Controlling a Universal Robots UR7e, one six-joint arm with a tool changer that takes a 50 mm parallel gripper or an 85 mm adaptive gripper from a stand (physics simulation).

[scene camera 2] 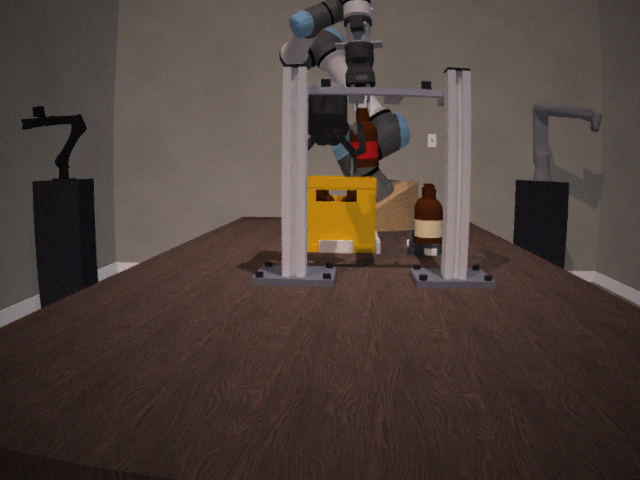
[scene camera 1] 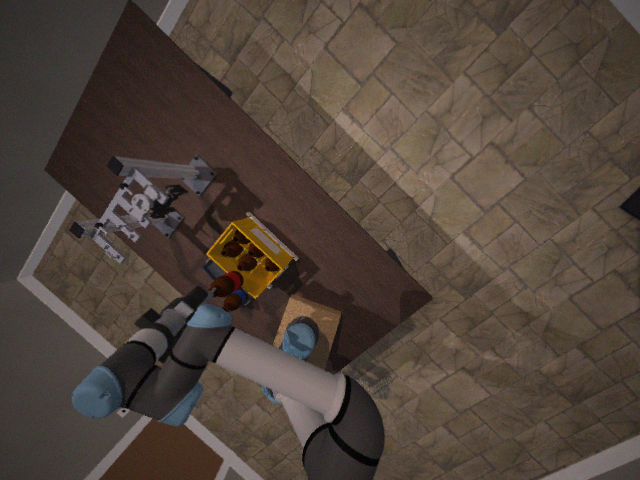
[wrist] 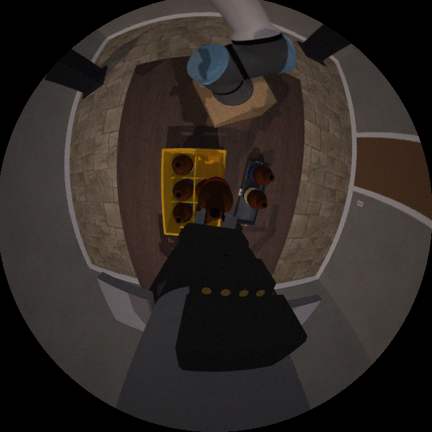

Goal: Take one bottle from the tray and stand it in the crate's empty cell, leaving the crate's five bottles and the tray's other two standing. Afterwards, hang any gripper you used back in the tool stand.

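Places are measured from the arm's base along level axes (x ahead, y left, z up), in millimetres.
Where they show: end effector, tool point: [scene camera 2: 358, 40].
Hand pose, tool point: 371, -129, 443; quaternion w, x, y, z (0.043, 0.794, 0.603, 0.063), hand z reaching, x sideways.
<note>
Each offset is from my tool point to the top centre of the thing, as dx, dy, dz.
My gripper [scene camera 1: 210, 292] [scene camera 2: 362, 103] [wrist: 215, 215] is shut on the neck of a brown bottle with a red label @(-3, +14, -186) [scene camera 1: 224, 284] [scene camera 2: 366, 150] [wrist: 216, 194], held upright, its base above the rim height of the yellow crate @(+3, -54, -369) [scene camera 2: 341, 222] [wrist: 164, 200]. In the wrist view it covers part of the crate's right column. The empty cell [wrist: 211, 164] is at the top right there. Bottles @(+8, -14, -382) [wrist: 182, 165] [scene camera 1: 248, 261] stand in the other cells; those under the held bottle are partly hidden. A blue-label bottle @(-24, +202, -385) [wrist: 261, 175] [scene camera 1: 234, 299] and a cream-label bottle @(+65, +175, -385) [wrist: 256, 198] [scene camera 2: 428, 222] stand on the dark tray [wrist: 247, 214].
The tool stand [scene camera 1: 160, 169] [scene camera 2: 294, 180] stands beyond the crate from the arm's base, with a black adaptive gripper [scene camera 1: 168, 199] [scene camera 2: 328, 118] hanging in it. The arm's base is on a wooden block [scene camera 1: 326, 322] [scene camera 2: 400, 209] [wrist: 225, 116].
</note>
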